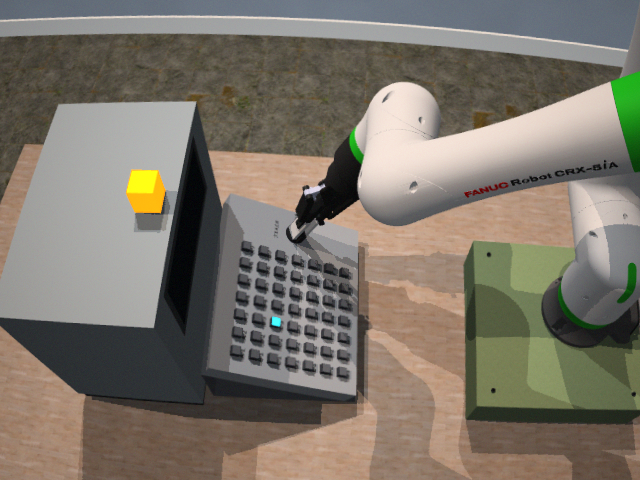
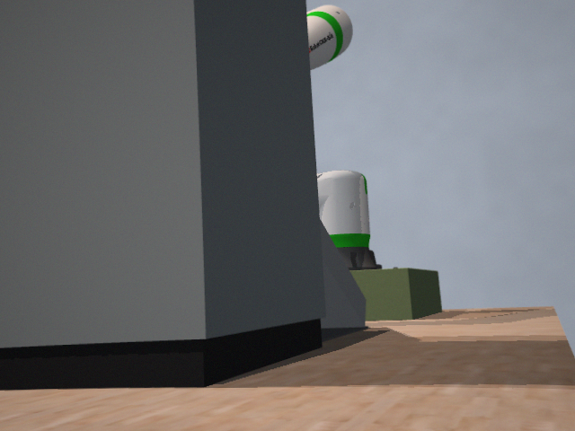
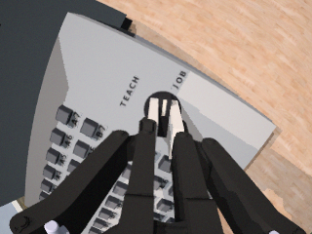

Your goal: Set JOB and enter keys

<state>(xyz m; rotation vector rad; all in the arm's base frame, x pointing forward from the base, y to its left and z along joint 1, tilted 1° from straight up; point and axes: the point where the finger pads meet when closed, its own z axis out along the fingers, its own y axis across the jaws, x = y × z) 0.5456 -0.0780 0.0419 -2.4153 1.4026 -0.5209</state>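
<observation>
The black selector knob is 10 mm ahead of my hand and 20 mm below it. The rest, counted from my hand: grey keypad: 20 mm ahead, 120 mm to the left, 70 mm below; then C3 key: 20 mm ahead, 200 mm to the left, 20 mm below.
</observation>
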